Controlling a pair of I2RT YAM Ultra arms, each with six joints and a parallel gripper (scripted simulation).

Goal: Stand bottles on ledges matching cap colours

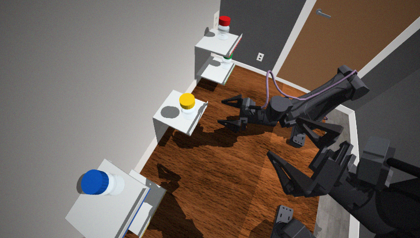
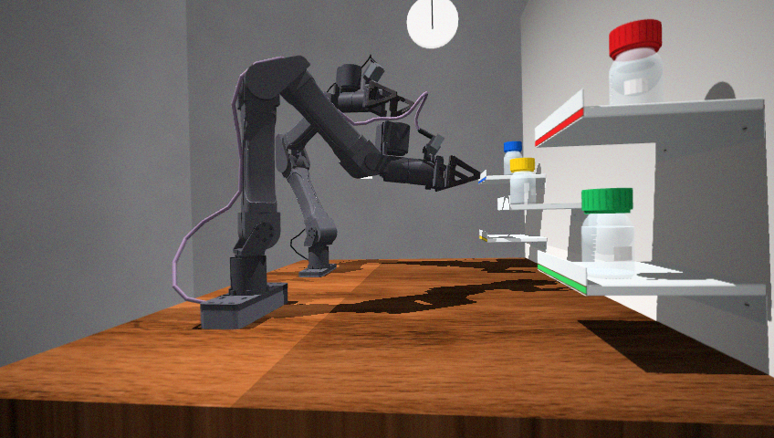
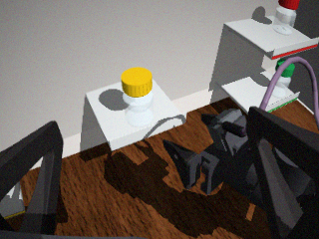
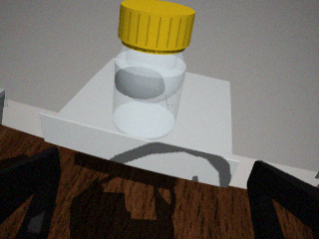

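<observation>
Right now the yellow-capped bottle is 28 cm ahead of my left hand, 24 cm below it and 11 cm to the right of it. Also, from my left hand: red-capped bottle (55 cm to the right, 30 cm ahead, 14 cm below); blue-capped bottle (34 cm ahead, 23 cm to the left, 14 cm below); wall (42 cm ahead, 12 cm to the right, 3 cm below).
</observation>
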